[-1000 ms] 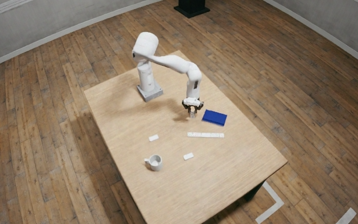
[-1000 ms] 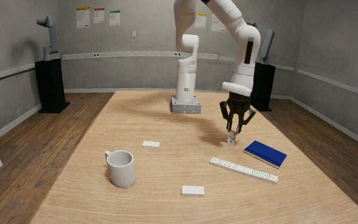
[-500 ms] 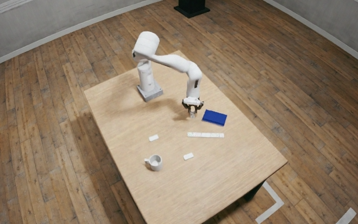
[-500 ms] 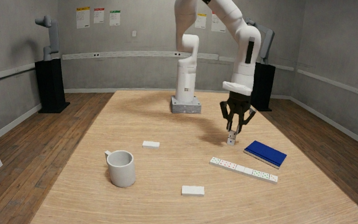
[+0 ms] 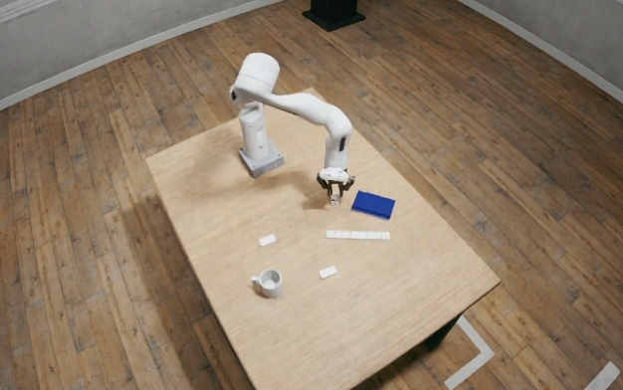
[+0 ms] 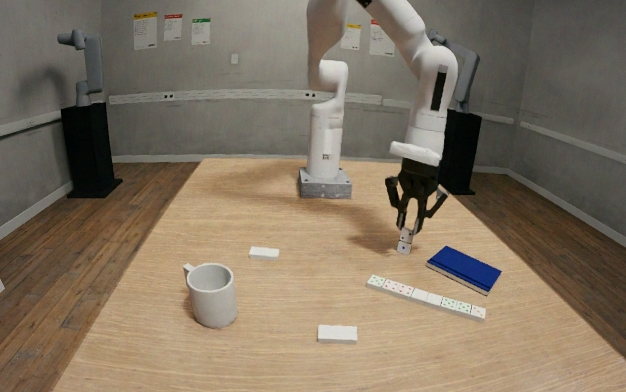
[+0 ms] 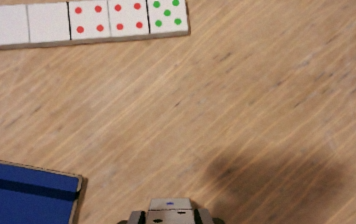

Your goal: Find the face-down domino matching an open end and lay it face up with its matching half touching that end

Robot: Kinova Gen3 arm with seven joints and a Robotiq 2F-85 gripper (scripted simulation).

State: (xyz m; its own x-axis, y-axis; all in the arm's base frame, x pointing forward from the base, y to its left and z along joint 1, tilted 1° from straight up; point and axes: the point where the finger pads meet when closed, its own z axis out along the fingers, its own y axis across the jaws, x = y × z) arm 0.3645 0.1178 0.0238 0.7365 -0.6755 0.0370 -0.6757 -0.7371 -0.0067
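Right now the blue book is 90 mm ahead of my hand, 110 mm to the left of it and 60 mm below it. Also, from my hand: grey mug: 160 mm ahead, 360 mm to the right, 40 mm below.
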